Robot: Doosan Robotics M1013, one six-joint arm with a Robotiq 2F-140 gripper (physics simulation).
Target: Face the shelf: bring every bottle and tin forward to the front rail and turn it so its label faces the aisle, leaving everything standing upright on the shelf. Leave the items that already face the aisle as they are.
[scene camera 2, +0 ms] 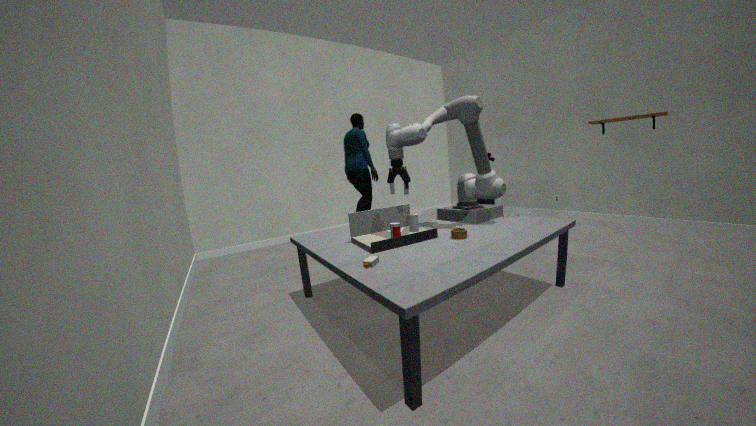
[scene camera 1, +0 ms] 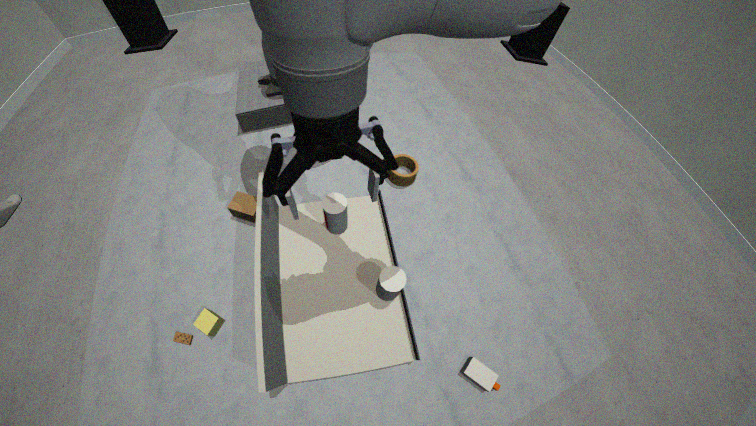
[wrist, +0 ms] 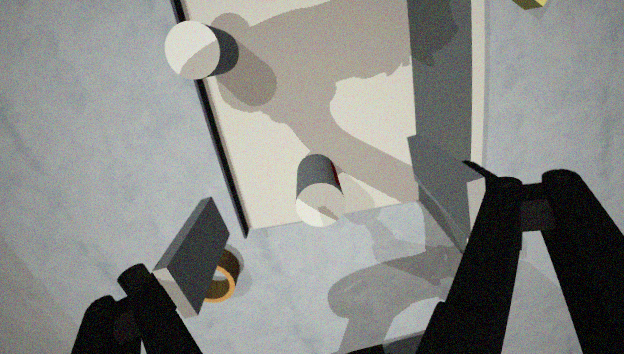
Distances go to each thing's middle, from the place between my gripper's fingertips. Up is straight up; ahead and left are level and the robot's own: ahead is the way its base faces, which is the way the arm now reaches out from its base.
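Labels:
I find the shelf [scene camera 1: 317, 315] 6 cm ahead of my hand, 1 cm to the right of it and 19 cm below it. The beige shelf board [scene camera 1: 334, 324] is also 6 cm ahead of my hand and 1 cm to the right of it, but 27 cm below it. The shelf back wall [scene camera 1: 271, 363] is 7 cm ahead of my hand, 16 cm to the right of it and 19 cm below it, while the white box with orange tip [scene camera 1: 474, 370] is far ahead of my hand, far to the left of it and far below it.

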